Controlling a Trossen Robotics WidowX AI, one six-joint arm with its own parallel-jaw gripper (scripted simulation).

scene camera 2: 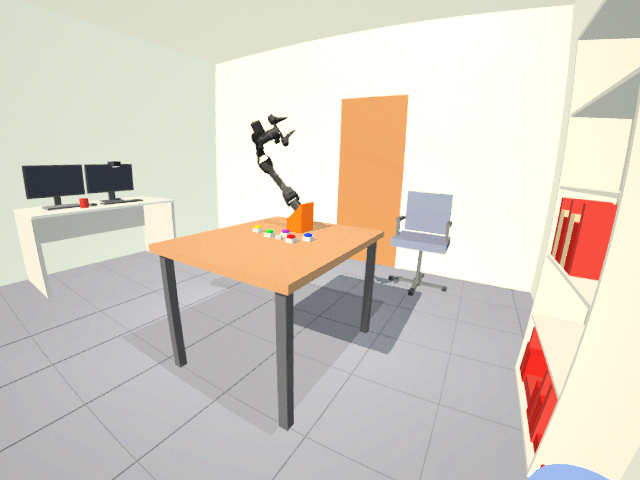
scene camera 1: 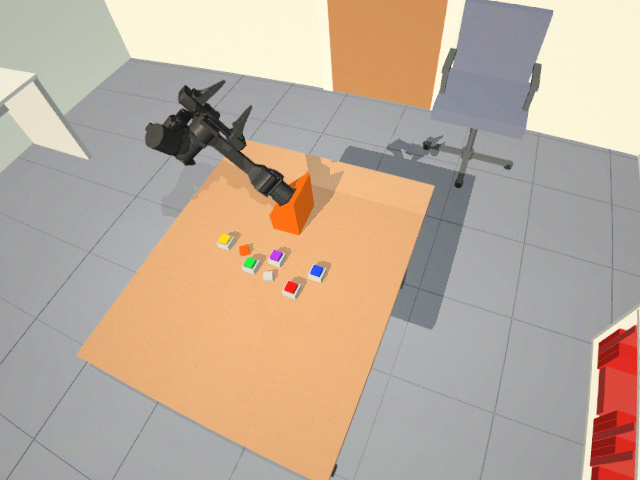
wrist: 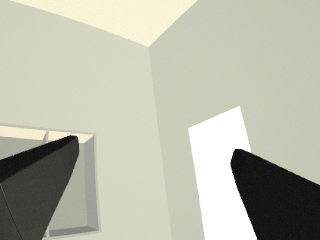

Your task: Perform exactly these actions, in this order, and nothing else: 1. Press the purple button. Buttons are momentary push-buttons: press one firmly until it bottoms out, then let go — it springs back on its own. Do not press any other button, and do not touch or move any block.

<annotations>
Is my gripper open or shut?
Open.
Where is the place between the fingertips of my gripper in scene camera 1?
238, 93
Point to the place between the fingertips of my gripper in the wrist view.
157, 151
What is my gripper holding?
Nothing.
</annotations>
